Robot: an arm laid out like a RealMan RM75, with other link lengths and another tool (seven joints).
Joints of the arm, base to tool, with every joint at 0 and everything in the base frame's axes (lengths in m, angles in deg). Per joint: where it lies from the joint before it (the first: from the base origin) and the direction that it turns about. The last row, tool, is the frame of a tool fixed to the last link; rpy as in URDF.
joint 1: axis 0 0 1 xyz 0 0 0.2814
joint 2: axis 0 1 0 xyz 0 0 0
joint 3: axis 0 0 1 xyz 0 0 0.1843
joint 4: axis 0 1 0 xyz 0 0 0
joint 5: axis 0 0 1 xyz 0 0 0.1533
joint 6: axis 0 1 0 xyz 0 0 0
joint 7: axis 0 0 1 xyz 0 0 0.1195
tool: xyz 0.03 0.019 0.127 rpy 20.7 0 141.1
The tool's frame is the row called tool.
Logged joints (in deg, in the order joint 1, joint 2, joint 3, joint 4, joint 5, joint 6, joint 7), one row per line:
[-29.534 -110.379 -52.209 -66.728 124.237 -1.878 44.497]
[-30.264 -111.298 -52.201 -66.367 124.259 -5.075 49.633]
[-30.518 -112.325 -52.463 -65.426 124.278 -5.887 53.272]
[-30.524 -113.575 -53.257 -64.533 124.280 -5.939 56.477]
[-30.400 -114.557 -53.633 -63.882 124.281 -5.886 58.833]
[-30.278 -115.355 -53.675 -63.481 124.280 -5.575 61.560]
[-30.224 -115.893 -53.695 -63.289 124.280 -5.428 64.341]
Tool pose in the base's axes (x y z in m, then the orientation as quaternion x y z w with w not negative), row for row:
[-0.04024 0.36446 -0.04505 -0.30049 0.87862 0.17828 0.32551]
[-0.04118 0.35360 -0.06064 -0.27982 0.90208 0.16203 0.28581]
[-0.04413 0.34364 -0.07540 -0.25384 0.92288 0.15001 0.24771]
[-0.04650 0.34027 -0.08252 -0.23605 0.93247 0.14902 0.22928]
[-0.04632 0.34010 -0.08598 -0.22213 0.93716 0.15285 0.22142]
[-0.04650 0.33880 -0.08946 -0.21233 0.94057 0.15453 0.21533]
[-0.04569 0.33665 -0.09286 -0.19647 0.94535 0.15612 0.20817]
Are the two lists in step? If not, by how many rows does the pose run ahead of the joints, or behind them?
The pose runs 1 row behind the joints: the pose in row i belongs to the joints in row i - 1.
